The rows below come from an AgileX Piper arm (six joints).
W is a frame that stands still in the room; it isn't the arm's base.
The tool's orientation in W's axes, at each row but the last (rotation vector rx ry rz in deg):
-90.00 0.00 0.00
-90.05 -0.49 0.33
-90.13 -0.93 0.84
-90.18 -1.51 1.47
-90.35 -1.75 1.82
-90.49 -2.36 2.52
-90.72 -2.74 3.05
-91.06 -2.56 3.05
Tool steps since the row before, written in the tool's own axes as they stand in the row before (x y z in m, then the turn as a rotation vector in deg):
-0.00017 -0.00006 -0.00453 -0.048 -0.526 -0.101
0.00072 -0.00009 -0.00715 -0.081 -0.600 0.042
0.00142 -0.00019 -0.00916 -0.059 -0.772 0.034
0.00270 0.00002 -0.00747 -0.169 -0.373 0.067
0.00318 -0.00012 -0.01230 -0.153 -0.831 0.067
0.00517 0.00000 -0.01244 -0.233 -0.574 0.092
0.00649 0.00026 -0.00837 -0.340 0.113 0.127
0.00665 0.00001 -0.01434 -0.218 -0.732 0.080
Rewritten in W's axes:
-0.00017 -0.00453 0.00006 -0.048 -0.101 0.526
0.00078 -0.00714 0.00010 -0.082 0.042 0.600
0.00160 -0.00913 0.00021 -0.060 0.035 0.772
0.00295 -0.00738 0.00001 -0.171 0.063 0.373
0.00366 -0.01216 0.00019 -0.155 0.066 0.831
0.00584 -0.01214 0.00010 -0.237 0.084 0.574
0.00701 -0.00794 -0.00018 -0.348 0.103 -0.113
0.00753 -0.01390 0.00022 -0.219 0.080 0.732

